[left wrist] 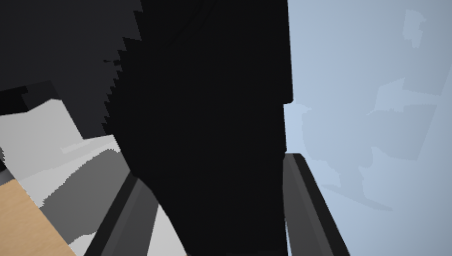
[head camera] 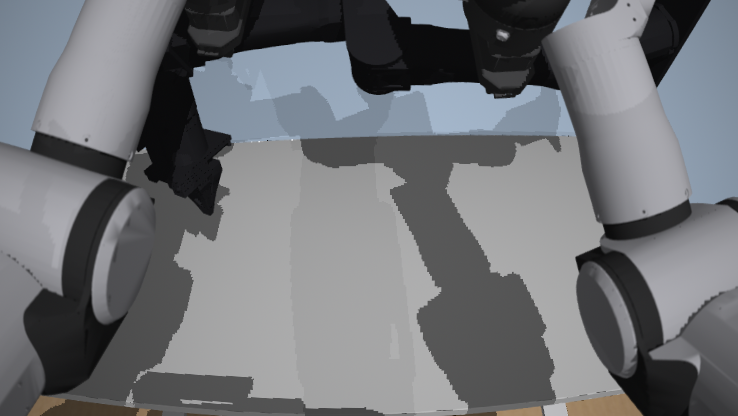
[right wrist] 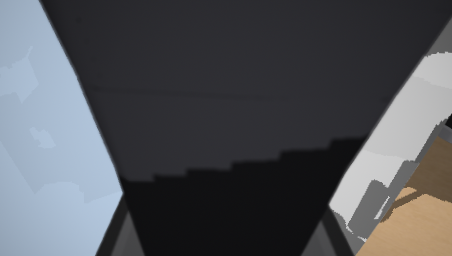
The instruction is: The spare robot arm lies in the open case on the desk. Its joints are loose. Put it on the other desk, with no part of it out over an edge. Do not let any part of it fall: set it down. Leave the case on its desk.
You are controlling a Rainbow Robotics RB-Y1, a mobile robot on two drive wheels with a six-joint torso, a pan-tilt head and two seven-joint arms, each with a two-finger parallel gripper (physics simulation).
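Places are measured from the robot's base along level axes (x ahead, y left, z up), in metres.
Where they show: left gripper, fingertip midpoint: (left wrist: 221, 165) (head camera: 230, 28); right gripper, fingertip midpoint: (head camera: 489, 64).
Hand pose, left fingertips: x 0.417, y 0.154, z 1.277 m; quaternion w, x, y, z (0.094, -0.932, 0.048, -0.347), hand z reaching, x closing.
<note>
After its pixels a point has its place.
The black spare arm (head camera: 439, 54) (left wrist: 215, 75) (right wrist: 225, 65) hangs in the air across the top of the head view. Its left part bends down to a jagged end, which shows in front of the left part of the pale grey desk top (head camera: 346, 258) @[x 0.545, y 0.047, z 0.721 m] (left wrist: 30, 135) @[x 0.270, y 0.030, z 0.721 m] (right wrist: 400, 117) @[x 0.279, y 0.023, z 0.720 m]; its height above it is unclear. My left gripper (left wrist: 221, 165) @[x 0.417, y 0.154, z 1.277 m] is shut on one link, which fills the space between its fingers. My right gripper (right wrist: 225, 204) @[x 0.380, y -0.144, z 1.234 m] is shut on another, wide link. The case does not show in these views.
The desk's near edge runs along the bottom of the head view, and its far edge crosses behind, below the raised links. Shadows of the arms lie on the top. Wooden floor (head camera: 604, 405) @[x 0.443, y -0.770, z 0.001 m] (left wrist: 20, 220) @[x -0.094, y -0.604, z 0.000 m] (right wrist: 430, 220) @[x -0.158, y 0.862, z 0.001 m] shows past the near edge. A pale blue wall is behind.
</note>
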